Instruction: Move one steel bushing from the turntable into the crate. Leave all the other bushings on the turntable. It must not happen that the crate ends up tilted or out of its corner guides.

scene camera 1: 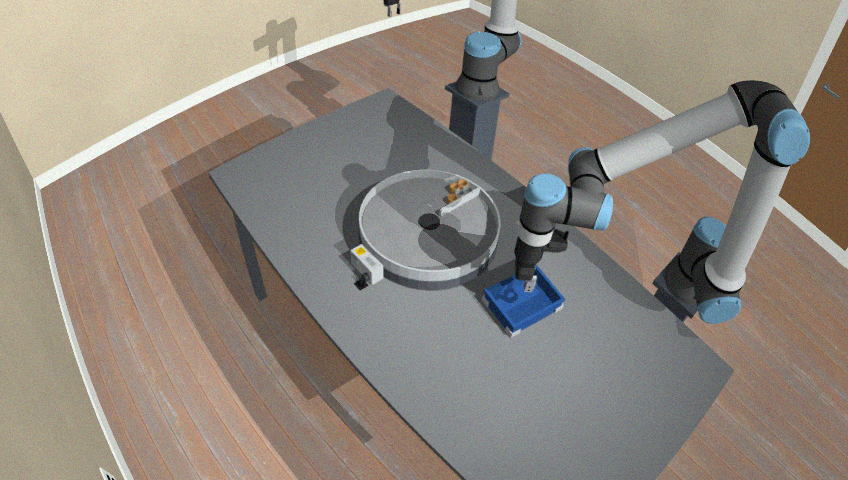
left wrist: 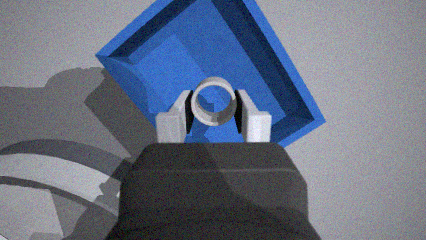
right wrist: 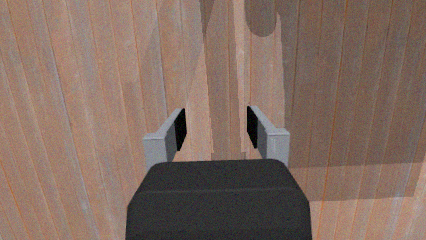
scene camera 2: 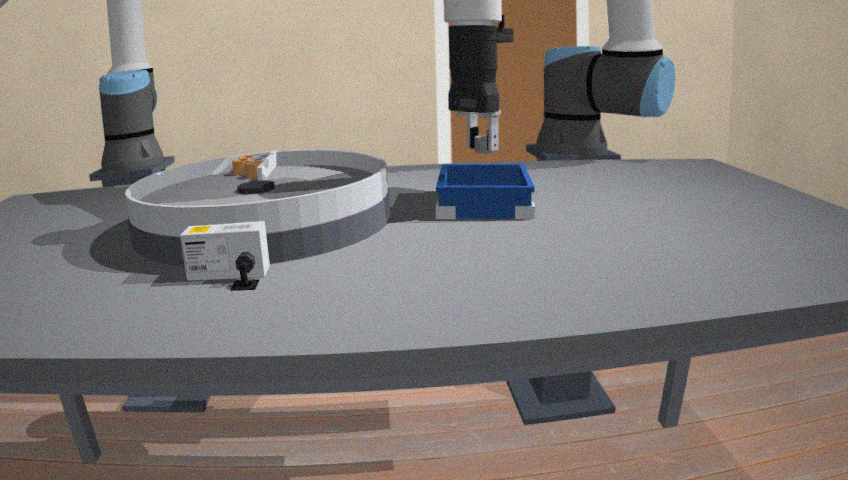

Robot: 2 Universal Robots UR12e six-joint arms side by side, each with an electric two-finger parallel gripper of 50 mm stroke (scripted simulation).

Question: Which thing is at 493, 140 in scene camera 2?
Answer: My left gripper.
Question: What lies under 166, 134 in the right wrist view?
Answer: My right gripper.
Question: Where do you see a blue crate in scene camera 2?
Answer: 497, 201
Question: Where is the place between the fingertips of my left gripper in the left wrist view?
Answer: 214, 103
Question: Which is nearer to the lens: the steel bushing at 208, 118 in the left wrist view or the blue crate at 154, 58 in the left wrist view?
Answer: The steel bushing.
